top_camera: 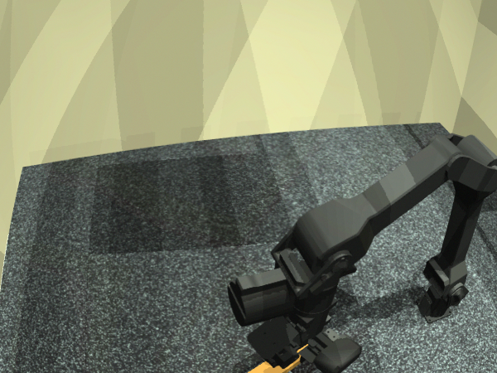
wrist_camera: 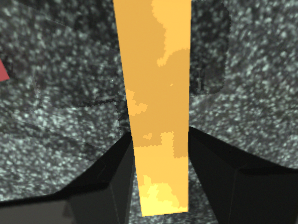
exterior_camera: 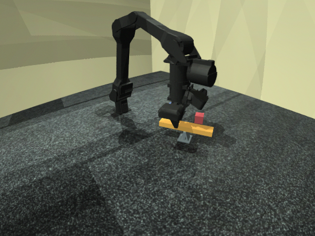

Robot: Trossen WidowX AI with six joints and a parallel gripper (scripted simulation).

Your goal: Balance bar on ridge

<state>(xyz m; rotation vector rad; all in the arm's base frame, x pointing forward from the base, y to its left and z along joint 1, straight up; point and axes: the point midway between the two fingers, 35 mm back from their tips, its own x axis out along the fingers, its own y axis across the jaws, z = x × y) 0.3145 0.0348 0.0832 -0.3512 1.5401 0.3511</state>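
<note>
The orange bar is 3 cm ahead of my gripper tip and 1 cm to the left of it. The rest, counted from my gripper tip: blue block: 16 cm behind, 16 cm to the left, 4 cm below; then red cube: 1 cm behind, 14 cm to the left, 3 cm below.
</note>
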